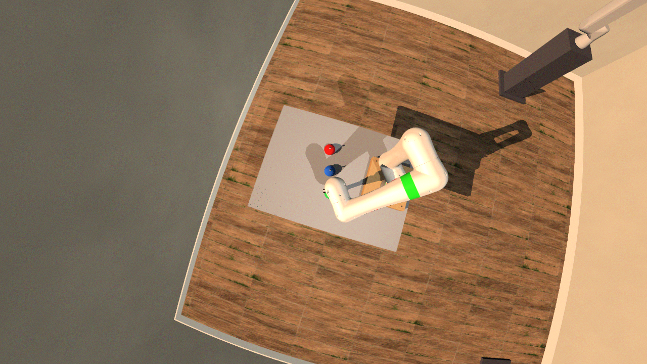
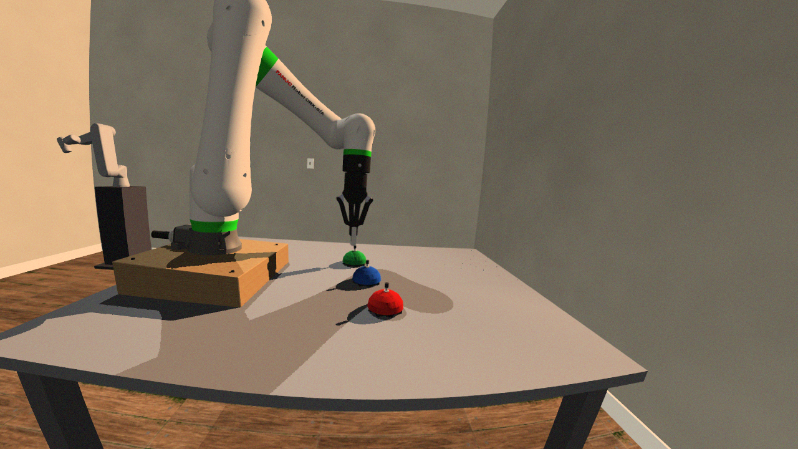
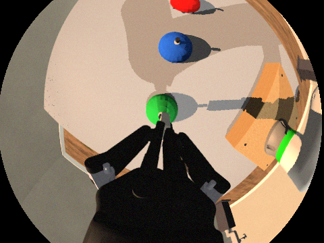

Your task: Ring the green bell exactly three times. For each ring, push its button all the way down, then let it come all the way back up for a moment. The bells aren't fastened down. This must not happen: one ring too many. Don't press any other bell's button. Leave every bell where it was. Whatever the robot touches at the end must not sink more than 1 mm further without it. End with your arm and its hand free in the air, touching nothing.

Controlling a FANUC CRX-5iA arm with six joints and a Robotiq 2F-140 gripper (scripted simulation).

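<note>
Right now the green bell is 10 mm ahead of my hand and 60 mm below it. Round my hand: blue bell: 50 mm ahead, 160 mm to the right, 60 mm below; then red bell: 80 mm ahead, 320 mm to the right, 60 mm below.
</note>
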